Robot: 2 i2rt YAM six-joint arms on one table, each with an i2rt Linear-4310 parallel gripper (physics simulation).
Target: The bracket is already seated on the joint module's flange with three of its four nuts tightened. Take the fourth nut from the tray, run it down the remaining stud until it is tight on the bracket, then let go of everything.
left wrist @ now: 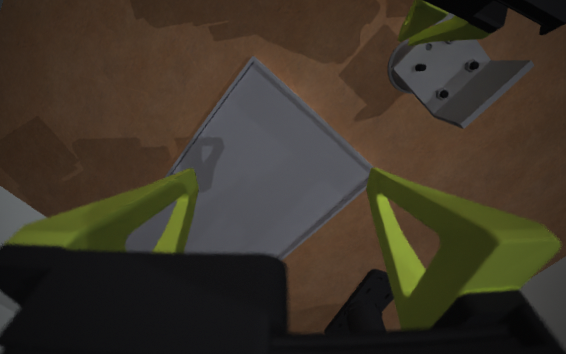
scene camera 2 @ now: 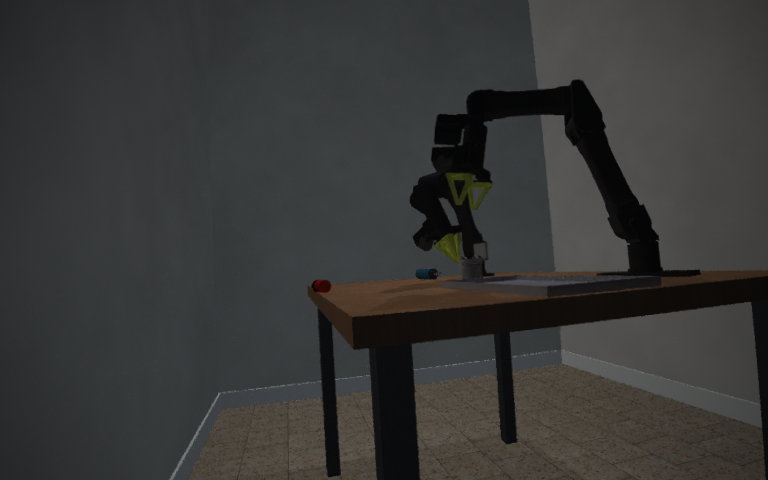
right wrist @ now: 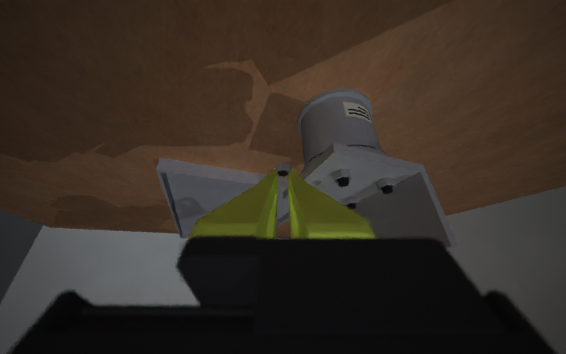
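Where they show: left gripper, between the fingertips: (left wrist: 282,177) (scene camera 2: 466,207); right gripper, between the fingertips: (left wrist: 405,37) (scene camera 2: 457,261) (right wrist: 283,176); left arm's base, origin of its link: (left wrist: 361,307).
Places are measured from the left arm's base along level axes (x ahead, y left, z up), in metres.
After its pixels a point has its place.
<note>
The grey joint module (right wrist: 336,121) {x 0.155, y -0.426, z 0.029 m} stands on the wooden table with the pale bracket (right wrist: 376,186) {x 0.124, y -0.400, z 0.066 m} on its flange. Three nuts (right wrist: 343,180) {x 0.157, y -0.424, z 0.073 m} show on the bracket. My right gripper (right wrist: 283,176) {x 0.192, y -0.407, z 0.061 m} is shut on the fourth nut (right wrist: 282,171) {x 0.192, y -0.418, z 0.063 m} and holds it at the bracket's near left corner; in the scene view this gripper (scene camera 2: 454,249) {x 0.192, y -0.407, z 0.061 m} is just left of the module (scene camera 2: 474,267) {x 0.161, y -0.374, z 0.042 m}. My left gripper (left wrist: 282,177) {x 0.263, y -0.291, z 0.193 m} is open and empty, high above the grey tray (left wrist: 267,161) {x 0.268, y -0.221, z 0.004 m}. It also shows in the scene view (scene camera 2: 469,190) {x 0.218, y -0.318, z 0.245 m}. The tray holds nothing.
A red cylinder (scene camera 2: 321,286) {x 0.536, y -0.569, z 0.017 m} lies at the table's left corner. A blue cylinder (scene camera 2: 426,273) {x 0.003, y -0.766, z 0.024 m} lies behind, left of the module. The flat tray (scene camera 2: 549,282) {x 0.229, y -0.100, z 0.004 m} stretches to the right of the module.
</note>
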